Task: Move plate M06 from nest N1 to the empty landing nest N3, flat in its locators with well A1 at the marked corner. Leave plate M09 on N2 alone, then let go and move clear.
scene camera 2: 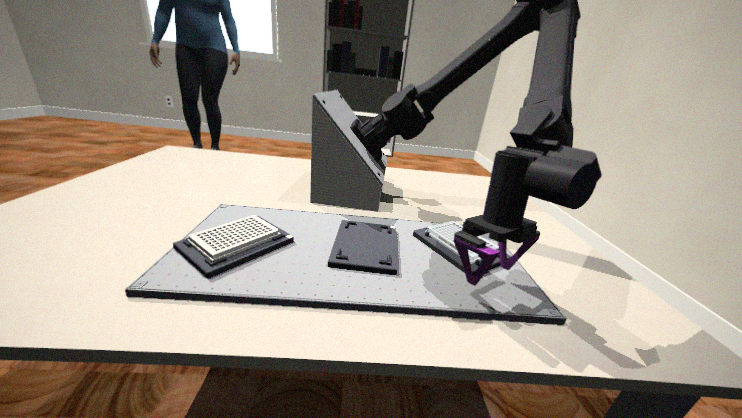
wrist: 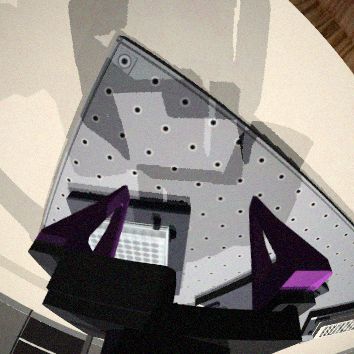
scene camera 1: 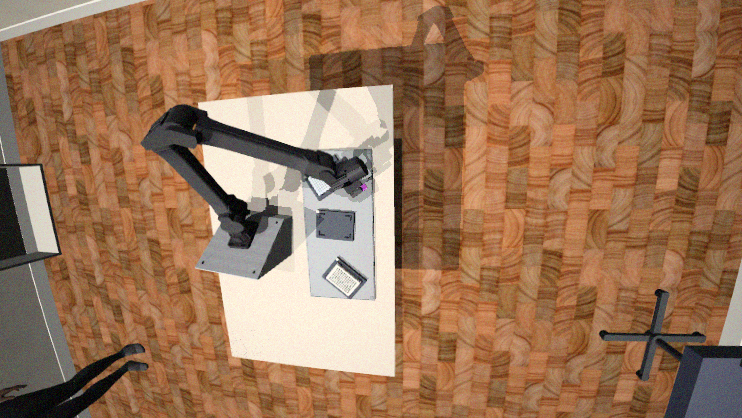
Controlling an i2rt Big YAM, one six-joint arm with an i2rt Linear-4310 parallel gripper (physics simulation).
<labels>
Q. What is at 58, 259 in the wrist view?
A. My gripper.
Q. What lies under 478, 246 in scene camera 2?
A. My gripper.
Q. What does my gripper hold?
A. Nothing.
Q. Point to a white well plate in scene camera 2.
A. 229, 239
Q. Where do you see a white well plate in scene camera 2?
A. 444, 233
</labels>
